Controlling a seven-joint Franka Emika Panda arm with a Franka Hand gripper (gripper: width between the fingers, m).
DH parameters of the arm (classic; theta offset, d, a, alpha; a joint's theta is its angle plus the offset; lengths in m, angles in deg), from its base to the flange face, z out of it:
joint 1: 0 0.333 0 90
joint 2: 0 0 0 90
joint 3: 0 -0.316 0.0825 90
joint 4: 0 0 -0.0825 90
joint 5: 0 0.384 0 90
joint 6: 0 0 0.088 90
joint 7: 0 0.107 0 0
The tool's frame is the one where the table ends.
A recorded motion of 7 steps. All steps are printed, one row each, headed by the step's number.
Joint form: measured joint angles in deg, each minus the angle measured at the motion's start. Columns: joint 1, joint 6, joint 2, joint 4, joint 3, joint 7, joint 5.
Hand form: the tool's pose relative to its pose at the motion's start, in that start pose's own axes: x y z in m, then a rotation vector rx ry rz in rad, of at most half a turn. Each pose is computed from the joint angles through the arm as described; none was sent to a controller.
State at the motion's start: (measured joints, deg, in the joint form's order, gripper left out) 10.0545 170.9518 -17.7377 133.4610 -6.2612 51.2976 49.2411
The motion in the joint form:
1: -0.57 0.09 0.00 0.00 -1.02 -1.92 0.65
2: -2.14 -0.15 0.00 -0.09 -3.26 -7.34 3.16
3: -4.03 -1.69 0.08 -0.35 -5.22 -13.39 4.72
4: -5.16 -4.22 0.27 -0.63 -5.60 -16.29 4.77
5: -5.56 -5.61 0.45 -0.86 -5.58 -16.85 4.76
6: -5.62 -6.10 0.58 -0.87 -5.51 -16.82 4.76
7: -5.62 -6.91 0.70 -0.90 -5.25 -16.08 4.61
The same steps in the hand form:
1: -0.0035 0.0008 0.0006 0.0009 -0.0079 -0.0267
2: -0.0080 0.0029 0.0017 0.0028 -0.0308 -0.0827
3: -0.0102 0.0036 0.0023 -0.0038 -0.0634 -0.1586
4: -0.0079 0.0030 0.0022 -0.0198 -0.0940 -0.1979
5: -0.0068 0.0016 0.0013 -0.0266 -0.1098 -0.2032
6: -0.0065 0.0015 0.0007 -0.0294 -0.1149 -0.2016
7: -0.0057 0.0014 0.0004 -0.0364 -0.1221 -0.1888

